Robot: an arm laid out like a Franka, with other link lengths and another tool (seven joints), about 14 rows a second.
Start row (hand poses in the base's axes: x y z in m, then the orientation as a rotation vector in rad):
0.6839, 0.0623, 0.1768, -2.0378, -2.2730, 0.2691
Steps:
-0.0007, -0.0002, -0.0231, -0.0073, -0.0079, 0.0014
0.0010, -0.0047, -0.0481, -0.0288, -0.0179, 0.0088
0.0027, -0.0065, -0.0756, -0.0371, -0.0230, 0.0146
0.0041, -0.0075, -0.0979, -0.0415, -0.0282, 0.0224
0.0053, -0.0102, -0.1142, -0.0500, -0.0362, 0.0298
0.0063, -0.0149, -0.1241, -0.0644, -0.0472, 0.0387
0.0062, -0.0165, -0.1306, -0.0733, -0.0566, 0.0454
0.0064, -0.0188, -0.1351, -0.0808, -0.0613, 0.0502
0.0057, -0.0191, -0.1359, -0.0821, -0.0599, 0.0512
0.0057, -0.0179, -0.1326, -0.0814, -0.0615, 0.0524
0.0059, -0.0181, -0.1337, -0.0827, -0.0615, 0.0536
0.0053, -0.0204, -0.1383, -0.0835, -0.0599, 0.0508
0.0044, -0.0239, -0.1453, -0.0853, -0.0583, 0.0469
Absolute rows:
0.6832, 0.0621, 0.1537, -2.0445, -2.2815, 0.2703
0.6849, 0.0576, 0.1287, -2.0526, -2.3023, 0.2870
0.6866, 0.0558, 0.1012, -2.0532, -2.3143, 0.2925
0.6880, 0.0548, 0.0789, -2.0497, -2.3273, 0.2933
0.6892, 0.0521, 0.0626, -2.0502, -2.3428, 0.2964
0.6902, 0.0474, 0.0527, 2.0480, 2.3573, -0.3030
0.6901, 0.0458, 0.0462, 2.0327, 2.3528, -0.3026
0.6903, 0.0435, 0.0417, 2.0220, 2.3498, -0.3057
0.6896, 0.0432, 0.0409, 2.0207, 2.3506, -0.3088
0.6896, 0.0444, 0.0442, 2.0189, 2.3513, -0.3063
0.6898, 0.0442, 0.0431, 2.0169, 2.3516, -0.3077
0.6892, 0.0419, 0.0385, 2.0206, 2.3492, -0.3102
0.6883, 0.0384, 0.0315, 2.0253, 2.3452, -0.3138

